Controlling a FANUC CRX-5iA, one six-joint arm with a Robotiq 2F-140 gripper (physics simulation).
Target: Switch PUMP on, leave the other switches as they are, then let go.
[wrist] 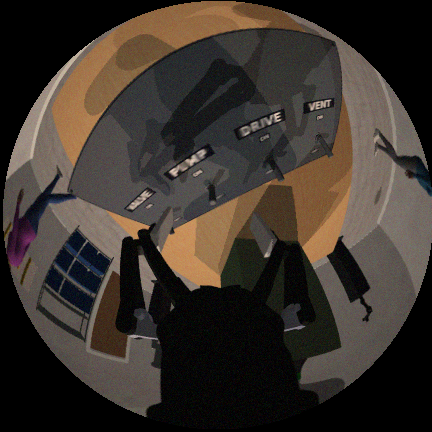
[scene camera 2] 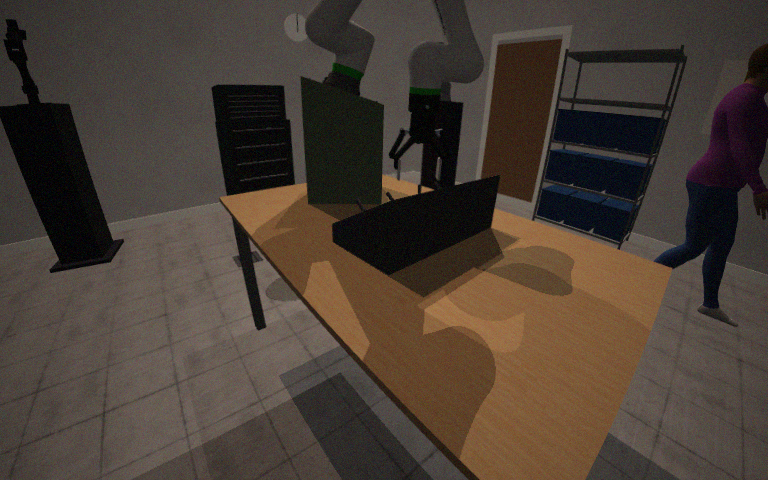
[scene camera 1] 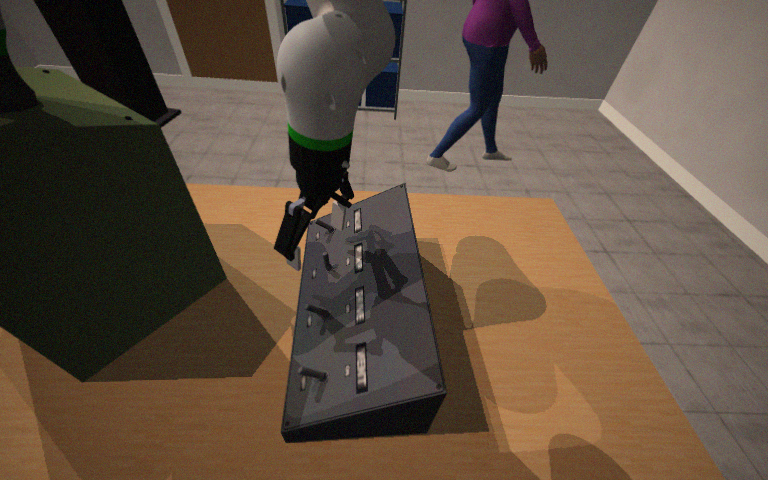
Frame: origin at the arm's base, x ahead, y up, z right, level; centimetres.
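Seen in the pictures: gripper, fingertip midpoint: [wrist: 212, 217] [scene camera 2: 418, 178] [scene camera 1: 316, 245]; arm's base at its link origin: [scene camera 2: 341, 90].
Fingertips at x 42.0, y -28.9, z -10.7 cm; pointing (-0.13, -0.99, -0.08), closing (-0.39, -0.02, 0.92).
Note:
Pixels of each thing's top centre, then the offset from my fingertips to it. Level surfaces: height alone.
- PUMP label at its top centre: [wrist: 186, 163] [scene camera 1: 358, 255] dx +8.7, dy -2.4, dz -1.1 cm
- leftmost label at its top centre: [wrist: 136, 202] [scene camera 1: 357, 218] dx +5.9, dy -2.4, dz -12.8 cm
- PUMP lever at its top centre: [wrist: 211, 201] [scene camera 1: 325, 253] dx +2.0, dy -1.4, dz +0.5 cm
- DRIVE lever at its top centre: [wrist: 279, 171] [scene camera 1: 315, 305] dx +3.5, dy -2.6, dz +12.4 cm
- VENT lever at its top centre: [scene camera 1: 310, 368] [wrist: 331, 148] dx +6.3, dy -2.6, dz +24.1 cm
- leftmost lever at its top centre: [scene camera 1: 323, 219] dx -2.1, dy -2.6, dz -10.9 cm
- table at its surface level: dy -15.8 cm
A dark sloped switch panel [scene camera 1: 390, 333] [scene camera 2: 419, 226] [wrist: 115, 165] stands on the table. In the wrist view the PUMP label [wrist: 189, 162] is second from the left; the leftmost label [wrist: 140, 199] is blurred. The PUMP lever [scene camera 1: 327, 261] [wrist: 212, 194] stands more upright than the DRIVE lever [scene camera 1: 318, 310] [wrist: 276, 169] and the VENT lever [scene camera 1: 312, 373] [wrist: 324, 146], which lean toward the panel's lower edge. My gripper [scene camera 1: 316, 237] [scene camera 2: 408, 180] [wrist: 212, 217] is open and empty at that edge, in line with PUMP. One fingertip partly hides the leftmost lever [scene camera 1: 324, 226].
A big dark green block [scene camera 1: 101, 226] [scene camera 2: 344, 152] [wrist: 300, 310] stands on the table [scene camera 1: 566, 339] [scene camera 2: 566, 350] close to the panel's lever side. A person [scene camera 1: 487, 73] [scene camera 2: 719, 169] and a shelf unit [scene camera 2: 625, 55] are beyond the table.

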